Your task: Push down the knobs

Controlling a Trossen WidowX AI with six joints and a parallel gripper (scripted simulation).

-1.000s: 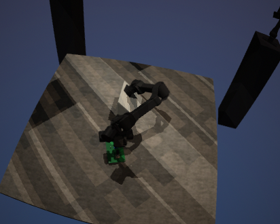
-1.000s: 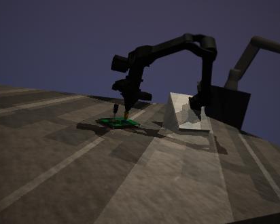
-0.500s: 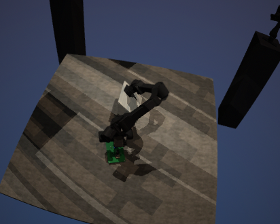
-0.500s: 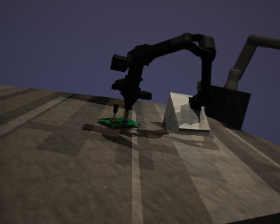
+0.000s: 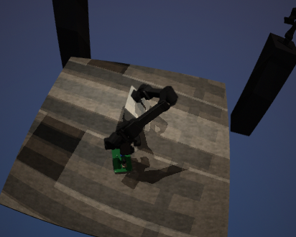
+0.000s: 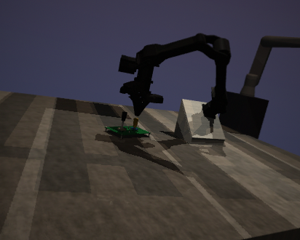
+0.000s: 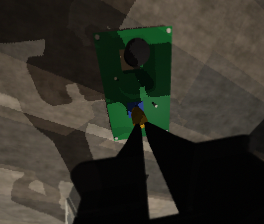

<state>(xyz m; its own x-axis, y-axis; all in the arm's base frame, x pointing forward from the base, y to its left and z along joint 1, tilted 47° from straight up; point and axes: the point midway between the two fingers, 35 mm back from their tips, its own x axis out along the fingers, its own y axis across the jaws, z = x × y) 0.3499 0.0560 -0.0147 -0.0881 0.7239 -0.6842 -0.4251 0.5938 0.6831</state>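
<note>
My gripper tip is now 3 cm above the yellow knob. From my gripper tip the other things lie so: black knob 6 cm ahead, 3 cm to the left.
</note>
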